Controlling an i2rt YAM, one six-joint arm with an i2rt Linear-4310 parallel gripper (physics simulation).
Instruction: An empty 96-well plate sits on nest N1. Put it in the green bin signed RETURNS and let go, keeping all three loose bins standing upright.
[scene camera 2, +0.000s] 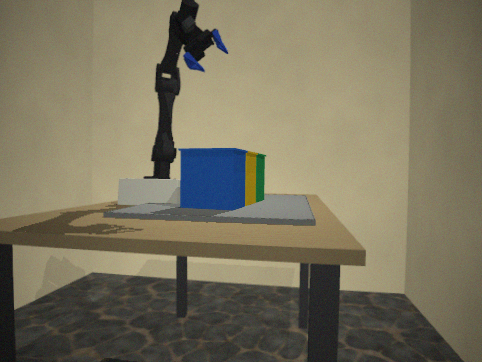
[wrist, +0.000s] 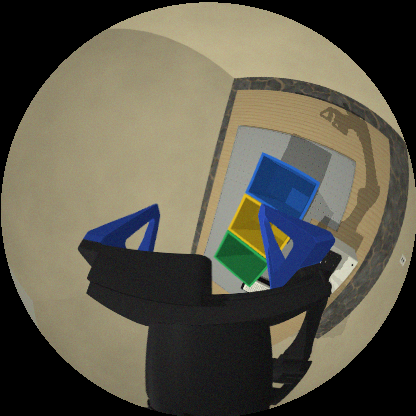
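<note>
Yellow bin (wrist: 245, 224), green bin (wrist: 243, 261). Blue bin (scene camera 2: 211, 178), again at (wrist: 275, 183). My gripper (scene camera 2: 216, 61), also (wrist: 208, 209).
</note>
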